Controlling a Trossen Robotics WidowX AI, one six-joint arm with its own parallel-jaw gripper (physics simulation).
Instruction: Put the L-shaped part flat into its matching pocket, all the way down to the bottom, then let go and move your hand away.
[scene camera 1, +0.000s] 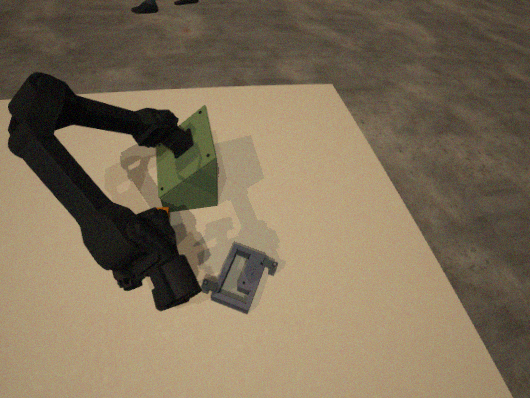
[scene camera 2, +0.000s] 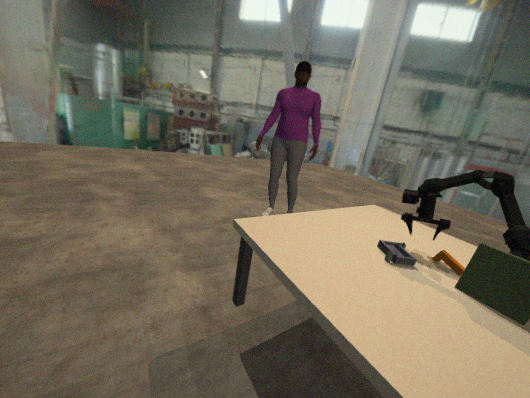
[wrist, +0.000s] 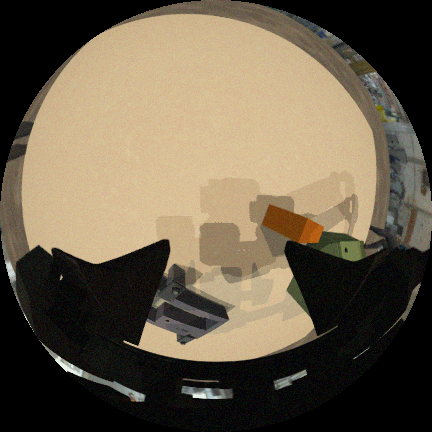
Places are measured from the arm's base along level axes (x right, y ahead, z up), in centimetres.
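Pixels of known places: gripper, between the fingertips: (scene camera 2: 421, 237) (wrist: 229, 247); arm's base, origin of its link: (scene camera 1: 183, 143) (scene camera 2: 516, 269).
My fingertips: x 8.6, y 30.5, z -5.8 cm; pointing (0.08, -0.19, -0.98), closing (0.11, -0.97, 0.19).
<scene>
For each thing: its top centre in the pictures, then the offset to it from my fingertips. Level surfaces: height alone.
- orange L-shaped part, centre of its top: (wrist: 319, 236) (scene camera 2: 453, 255) dz -1.8, dx +0.3, dy -13.3 cm
- grey tray, centre of its top: (wrist: 179, 326) (scene camera 1: 241, 272) (scene camera 2: 398, 246) dz -3.4, dx -16.3, dy +3.7 cm
- table, height of its surface: dz -8.2 cm
The orange L-shaped part (scene camera 1: 163, 210) (scene camera 2: 452, 263) (wrist: 286, 223) rests on the table, outside the tray, between the tray and the green wedge. In scene camera 1 the arm hides most of it; whether it lies flat is unclear. The grey tray (scene camera 1: 231, 302) (scene camera 2: 402, 260) (wrist: 175, 324) with the L-shaped pocket lies on the table, its pocket empty; in the wrist view the left finger covers part of it. My gripper (scene camera 2: 423, 235) (wrist: 229, 247) is open and empty, above the table near the part and the tray. Its fingertips are hidden in scene camera 1.
A green wedge-shaped block (scene camera 1: 192, 192) (scene camera 2: 495, 285) (wrist: 352, 250) stands on the table (scene camera 1: 350, 325) (scene camera 2: 320, 260) beside the orange part, on the side away from the tray. The arm passes close to the block. A person (scene camera 2: 297, 115) stands beyond the table.
</scene>
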